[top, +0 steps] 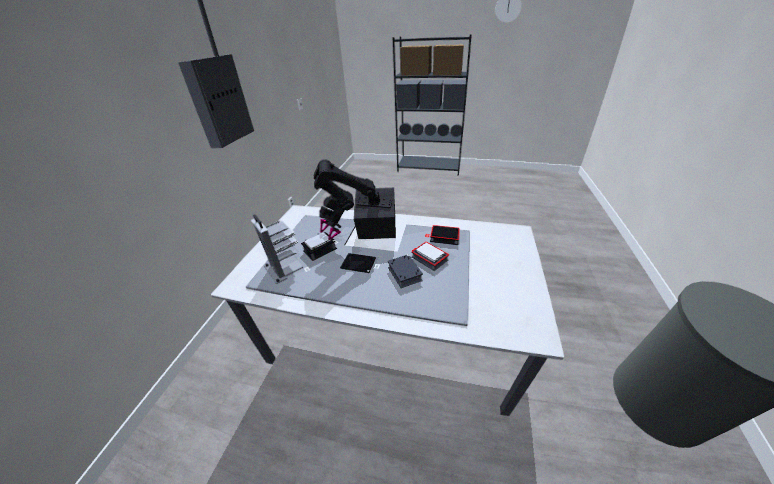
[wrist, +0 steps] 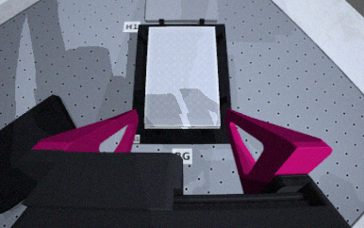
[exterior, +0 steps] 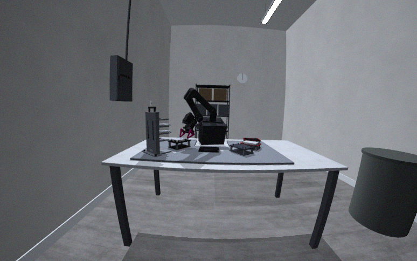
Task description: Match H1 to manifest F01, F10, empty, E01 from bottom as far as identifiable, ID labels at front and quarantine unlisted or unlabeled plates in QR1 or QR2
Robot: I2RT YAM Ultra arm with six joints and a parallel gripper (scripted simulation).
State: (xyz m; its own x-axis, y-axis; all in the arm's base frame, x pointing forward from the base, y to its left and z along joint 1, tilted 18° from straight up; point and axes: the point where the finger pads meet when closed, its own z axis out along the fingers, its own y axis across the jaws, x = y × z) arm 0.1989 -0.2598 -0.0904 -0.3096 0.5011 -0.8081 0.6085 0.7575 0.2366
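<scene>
Now: hand 4 cm short of the black regrip nest, 4 cm to the left of it and 3 cm above it. Also, from my hand: H1 tag: 21 cm ahead, 5 cm to the right, 8 cm below.
</scene>
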